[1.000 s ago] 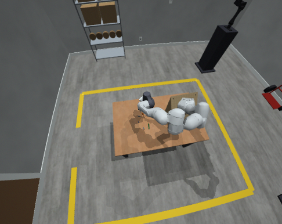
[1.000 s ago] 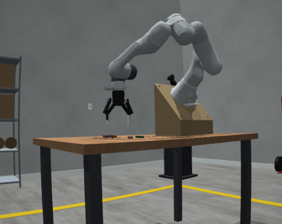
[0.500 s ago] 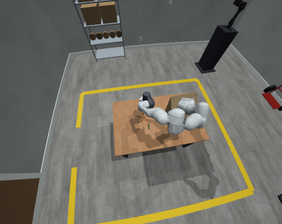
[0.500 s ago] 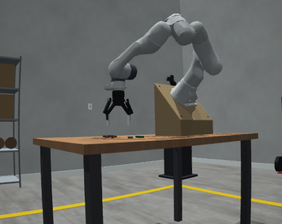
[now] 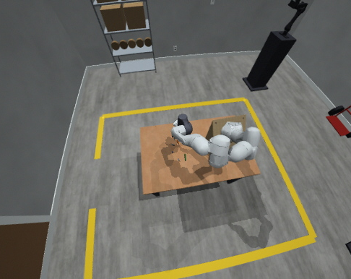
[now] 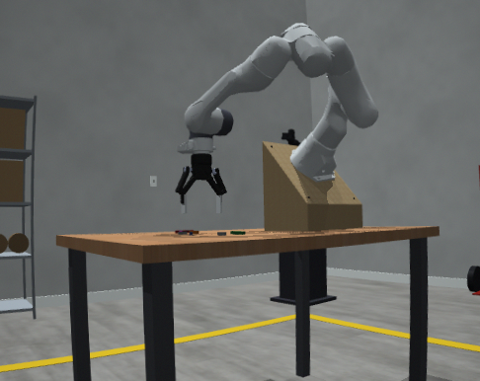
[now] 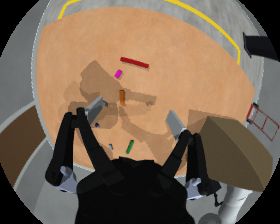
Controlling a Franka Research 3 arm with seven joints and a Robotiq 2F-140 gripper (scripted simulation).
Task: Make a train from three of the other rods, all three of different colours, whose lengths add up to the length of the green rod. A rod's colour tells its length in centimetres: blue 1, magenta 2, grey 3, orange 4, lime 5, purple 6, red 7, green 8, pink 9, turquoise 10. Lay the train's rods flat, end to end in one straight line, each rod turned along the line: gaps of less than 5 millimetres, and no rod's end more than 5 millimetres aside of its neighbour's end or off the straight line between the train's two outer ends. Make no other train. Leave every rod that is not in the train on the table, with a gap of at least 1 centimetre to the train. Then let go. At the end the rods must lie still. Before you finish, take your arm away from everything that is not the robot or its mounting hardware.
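My hand is 12 cm short of the small blue rod, 11 cm to the right of it and 8 cm above it. Round my hand: magenta rod (8 cm below, 6 cm to the right, 5 cm ahead); red rod (9 cm to the right, 8 cm below, 2 cm ahead); orange rod (8 cm below, 4 cm ahead).
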